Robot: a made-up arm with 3 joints. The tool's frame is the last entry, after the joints. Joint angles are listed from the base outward. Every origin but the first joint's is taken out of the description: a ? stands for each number. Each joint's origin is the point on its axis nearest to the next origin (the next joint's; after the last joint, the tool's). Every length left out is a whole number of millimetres.
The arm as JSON. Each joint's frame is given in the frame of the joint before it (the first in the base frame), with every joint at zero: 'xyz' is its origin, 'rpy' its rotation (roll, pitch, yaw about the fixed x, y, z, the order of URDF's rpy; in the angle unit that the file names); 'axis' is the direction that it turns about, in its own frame. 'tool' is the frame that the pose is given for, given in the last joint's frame.
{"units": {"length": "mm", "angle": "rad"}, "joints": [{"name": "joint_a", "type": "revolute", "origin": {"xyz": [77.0, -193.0, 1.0], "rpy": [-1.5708, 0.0, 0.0]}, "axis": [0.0, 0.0, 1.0]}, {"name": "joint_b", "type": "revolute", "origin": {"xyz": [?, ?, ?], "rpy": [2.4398, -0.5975, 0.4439]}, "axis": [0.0, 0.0, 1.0]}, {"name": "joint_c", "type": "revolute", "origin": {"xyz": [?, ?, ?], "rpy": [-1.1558, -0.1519, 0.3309]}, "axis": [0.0, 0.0, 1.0]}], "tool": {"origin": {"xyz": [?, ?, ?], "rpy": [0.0, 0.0, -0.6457]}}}
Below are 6 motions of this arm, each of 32 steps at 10 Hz.
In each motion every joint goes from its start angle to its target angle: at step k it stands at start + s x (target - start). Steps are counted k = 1, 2, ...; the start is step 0. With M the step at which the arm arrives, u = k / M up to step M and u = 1 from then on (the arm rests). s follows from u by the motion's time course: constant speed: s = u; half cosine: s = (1 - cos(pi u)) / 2; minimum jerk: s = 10 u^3 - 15 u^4 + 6 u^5.
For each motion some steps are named. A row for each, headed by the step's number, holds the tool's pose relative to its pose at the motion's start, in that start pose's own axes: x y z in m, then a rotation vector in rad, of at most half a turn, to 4 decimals.
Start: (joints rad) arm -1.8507 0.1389 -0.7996
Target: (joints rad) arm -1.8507 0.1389 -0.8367
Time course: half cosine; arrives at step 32
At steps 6, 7, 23, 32:
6: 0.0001 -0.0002 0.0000 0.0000 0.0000 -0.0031
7: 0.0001 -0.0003 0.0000 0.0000 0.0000 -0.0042
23: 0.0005 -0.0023 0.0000 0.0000 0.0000 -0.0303
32: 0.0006 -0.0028 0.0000 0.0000 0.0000 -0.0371

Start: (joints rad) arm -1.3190 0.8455 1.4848
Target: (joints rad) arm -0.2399 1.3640 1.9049
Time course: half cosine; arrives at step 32
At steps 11, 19, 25, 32:
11: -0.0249 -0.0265 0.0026 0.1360 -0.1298 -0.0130
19: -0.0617 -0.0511 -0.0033 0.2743 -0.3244 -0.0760
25: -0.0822 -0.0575 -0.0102 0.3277 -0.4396 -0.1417
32: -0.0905 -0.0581 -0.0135 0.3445 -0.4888 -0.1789

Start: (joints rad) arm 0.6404 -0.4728 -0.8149
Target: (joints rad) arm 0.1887 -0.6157 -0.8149
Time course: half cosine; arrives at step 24
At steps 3, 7, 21, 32:
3: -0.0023 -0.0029 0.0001 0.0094 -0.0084 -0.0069
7: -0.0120 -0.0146 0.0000 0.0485 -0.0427 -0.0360
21: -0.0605 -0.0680 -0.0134 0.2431 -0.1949 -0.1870
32: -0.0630 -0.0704 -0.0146 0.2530 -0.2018 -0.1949

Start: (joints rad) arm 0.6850 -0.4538 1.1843
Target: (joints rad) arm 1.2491 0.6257 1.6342
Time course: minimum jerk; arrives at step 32
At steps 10, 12, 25, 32:
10: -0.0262 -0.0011 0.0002 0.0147 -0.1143 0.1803
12: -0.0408 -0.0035 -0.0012 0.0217 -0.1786 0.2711
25: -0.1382 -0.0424 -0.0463 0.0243 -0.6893 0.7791
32: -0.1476 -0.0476 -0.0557 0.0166 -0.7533 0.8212

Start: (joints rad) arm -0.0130 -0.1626 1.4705
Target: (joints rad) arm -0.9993 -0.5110 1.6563
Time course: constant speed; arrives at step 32
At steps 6, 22, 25, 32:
6: 0.0045 0.0347 -0.0106 -0.1434 0.0158 -0.0142
22: 0.0203 0.1118 -0.0620 -0.5131 0.0491 -0.0855
25: 0.0239 0.1231 -0.0745 -0.5802 0.0530 -0.1038
32: 0.0331 0.1448 -0.1062 -0.7339 0.0582 -0.1517

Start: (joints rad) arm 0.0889 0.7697 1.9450
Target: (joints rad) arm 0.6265 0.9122 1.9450
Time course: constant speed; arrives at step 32
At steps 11, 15, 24, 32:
11: -0.0187 -0.0232 0.0063 0.0897 -0.1016 -0.0821
15: -0.0260 -0.0312 0.0075 0.1215 -0.1381 -0.1134
24: -0.0428 -0.0481 0.0084 0.1916 -0.2189 -0.1867
32: -0.0583 -0.0617 0.0070 0.2523 -0.2891 -0.2551

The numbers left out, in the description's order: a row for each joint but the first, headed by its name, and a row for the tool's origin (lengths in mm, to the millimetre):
joint_b: 61.0 -63.0 0.0
joint_c: -134.0 136.0 0.0
tool: 70.0 -32.0 0.0

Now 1 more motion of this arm.
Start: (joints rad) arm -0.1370 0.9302 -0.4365
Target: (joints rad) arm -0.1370 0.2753 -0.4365
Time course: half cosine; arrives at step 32
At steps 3, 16, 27, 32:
3: 0.0005 0.0021 0.0004 -0.0123 0.0041 -0.0056
16: 0.0152 0.0479 0.0019 -0.2848 0.0953 -0.1305
27: 0.0332 0.0870 -0.0088 -0.5360 0.1793 -0.2456
32: 0.0358 0.0918 -0.0111 -0.5696 0.1906 -0.2610

